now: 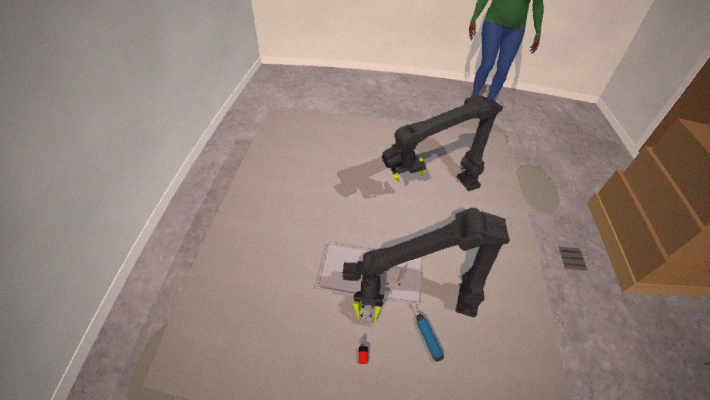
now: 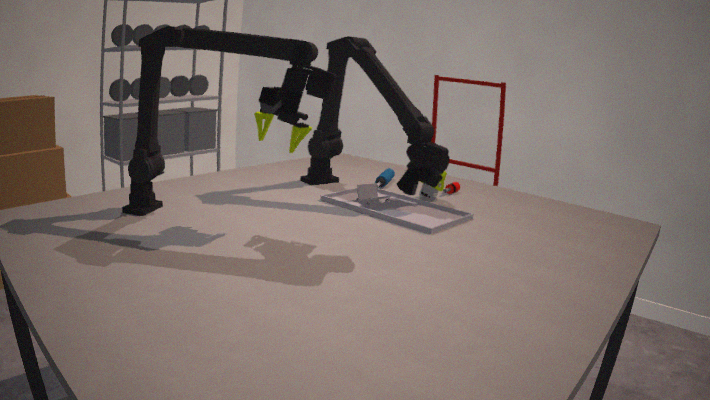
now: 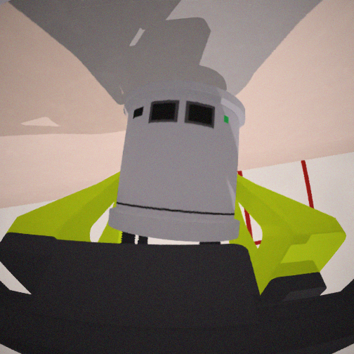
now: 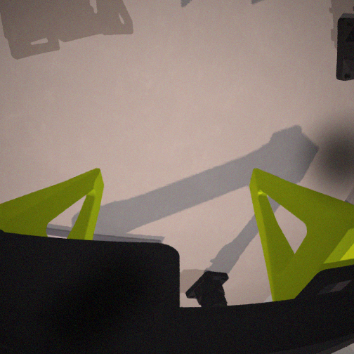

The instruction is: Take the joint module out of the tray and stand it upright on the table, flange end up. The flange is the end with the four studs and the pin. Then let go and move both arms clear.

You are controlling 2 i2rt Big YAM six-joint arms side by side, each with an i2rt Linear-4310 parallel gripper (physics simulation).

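Places are measured from the left arm's base along level axes (x left, y down, z back), in centimetres.
Where they show: left gripper, fingertip midpoint: (image 1: 367, 321) (image 2: 435, 186); right gripper, fingertip midpoint: (image 1: 409, 178) (image 2: 275, 146); left arm's base, link origin: (image 1: 467, 301) (image 2: 319, 181); right arm's base, link origin: (image 1: 468, 181) (image 2: 142, 209).
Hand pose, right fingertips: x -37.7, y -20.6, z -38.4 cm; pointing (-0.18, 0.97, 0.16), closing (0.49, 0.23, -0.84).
Observation:
Things, the pixels of their top centre, and the offset from my right fingertips. "spot": a spot on its surface instead.
- joint module, top centre: (image 2: 432, 173) (image 1: 369, 310) dx +57.8, dy +12.1, dz +2.1 cm
- tray, surface spot: (image 2: 437, 216) spot: dx +44.6, dy +20.2, dz -15.1 cm
- blue-handled tool, top centre: (image 2: 383, 172) (image 1: 427, 328) dx +55.7, dy +16.0, dz +24.6 cm
- red-and-black tool, top centre: (image 2: 451, 184) (image 1: 363, 348) dx +70.3, dy +17.2, dz +4.8 cm
The joint module (image 1: 368, 314) (image 2: 429, 192) (image 3: 177, 160) is a light grey cylinder with dark windows. It is outside the tray (image 1: 340, 255) (image 2: 437, 216), beside its rim. It looks about upright, window end toward the table; dark studs show at the other, upper end. My left gripper (image 1: 367, 311) (image 2: 435, 187) (image 3: 175, 177) is shut on its sides. Its lower end is close to its shadow on the table; I cannot tell whether it touches. My right gripper (image 1: 409, 175) (image 2: 276, 145) (image 4: 176, 176) is open and empty, high above the table, away from the tray.
A blue-handled tool (image 1: 430, 337) (image 2: 385, 178) and a red-and-black tool (image 1: 363, 355) (image 2: 453, 188) lie on the table near the left gripper. A grey plate-like piece (image 2: 367, 192) stands in the tray. A person (image 1: 502, 40) stands beyond the table, by the wall.

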